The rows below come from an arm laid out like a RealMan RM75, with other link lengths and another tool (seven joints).
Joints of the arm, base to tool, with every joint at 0 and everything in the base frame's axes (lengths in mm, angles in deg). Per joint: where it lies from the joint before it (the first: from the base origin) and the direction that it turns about. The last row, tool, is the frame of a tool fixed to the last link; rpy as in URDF.
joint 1: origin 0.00 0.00 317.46 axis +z
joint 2: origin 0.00 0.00 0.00 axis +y
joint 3: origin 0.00 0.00 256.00 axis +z
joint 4: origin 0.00 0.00 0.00 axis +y
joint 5: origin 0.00 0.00 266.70 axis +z
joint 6: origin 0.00 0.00 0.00 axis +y
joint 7: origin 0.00 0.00 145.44 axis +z
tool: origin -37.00 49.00 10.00 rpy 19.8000 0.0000 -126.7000
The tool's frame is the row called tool.
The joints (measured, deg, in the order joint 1, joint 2, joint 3, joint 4, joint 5, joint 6, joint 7), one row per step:
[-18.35 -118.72 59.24 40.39 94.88 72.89 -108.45]
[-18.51 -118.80 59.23 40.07 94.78 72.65 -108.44]
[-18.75 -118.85 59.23 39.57 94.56 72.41 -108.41]
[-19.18 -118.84 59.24 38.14 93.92 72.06 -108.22]
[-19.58 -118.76 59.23 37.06 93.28 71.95 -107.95]
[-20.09 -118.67 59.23 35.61 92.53 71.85 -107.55]
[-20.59 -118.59 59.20 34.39 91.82 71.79 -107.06]
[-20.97 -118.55 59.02 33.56 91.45 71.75 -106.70]
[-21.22 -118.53 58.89 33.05 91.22 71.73 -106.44]
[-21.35 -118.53 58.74 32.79 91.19 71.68 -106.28]
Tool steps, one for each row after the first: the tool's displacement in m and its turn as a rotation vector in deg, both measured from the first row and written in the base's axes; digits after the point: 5 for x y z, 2 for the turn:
[0.00033 0.00057 -0.00138 0.02 -0.14 0.23]
[0.00079 0.00128 -0.00294 0.01 -0.39 0.50]
[0.00049 0.00137 -0.00636 -0.13 -1.09 1.26]
[0.00075 0.00182 -0.00816 -0.16 -1.68 1.60]
[0.00090 0.00189 -0.01088 -0.30 -2.39 2.02]
[0.00143 0.00238 -0.01298 -0.30 -2.98 2.20]
[0.00171 0.00297 -0.01422 -0.23 -3.34 2.33]
[0.00197 0.00342 -0.01498 -0.17 -3.56 2.37]
[0.00184 0.00371 -0.01536 -0.10 -3.60 2.42]

